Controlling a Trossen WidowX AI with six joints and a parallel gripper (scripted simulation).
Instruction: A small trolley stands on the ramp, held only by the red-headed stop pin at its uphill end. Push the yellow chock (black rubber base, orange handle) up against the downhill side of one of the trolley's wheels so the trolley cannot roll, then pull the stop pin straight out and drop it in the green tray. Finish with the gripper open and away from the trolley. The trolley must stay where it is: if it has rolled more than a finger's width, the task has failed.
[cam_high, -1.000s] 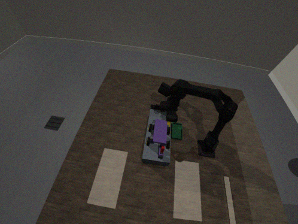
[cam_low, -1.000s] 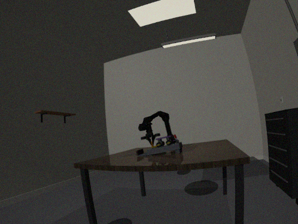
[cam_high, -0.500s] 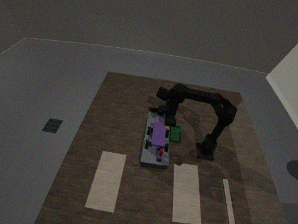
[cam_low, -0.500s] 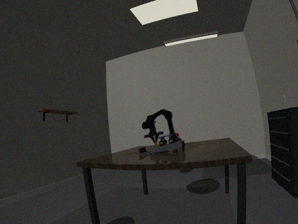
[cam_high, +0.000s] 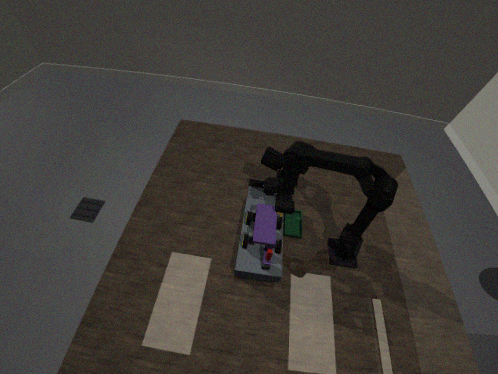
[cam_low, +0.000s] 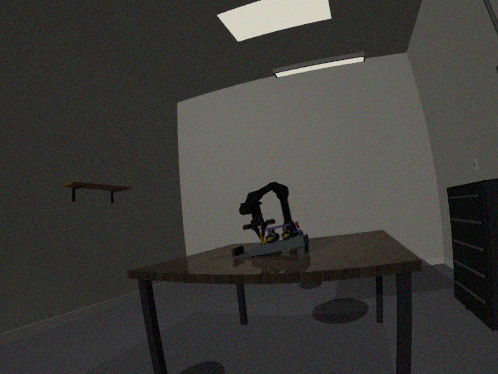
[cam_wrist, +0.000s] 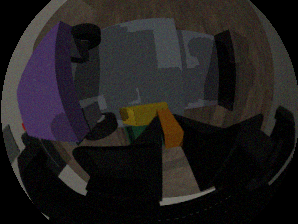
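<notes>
Now: the red-headed stop pin 6 cm ahead of my gripper tip, 22 cm to the left of it and 4 cm above it. From my gripper tip the other things lie so: yellow chock (2 cm to the left, 1 cm below); then dark raised ramp end (4 cm ahead, 14 cm to the right, 6 cm below); then purple trolley (7 cm ahead, 12 cm to the left, 3 cm above).
</notes>
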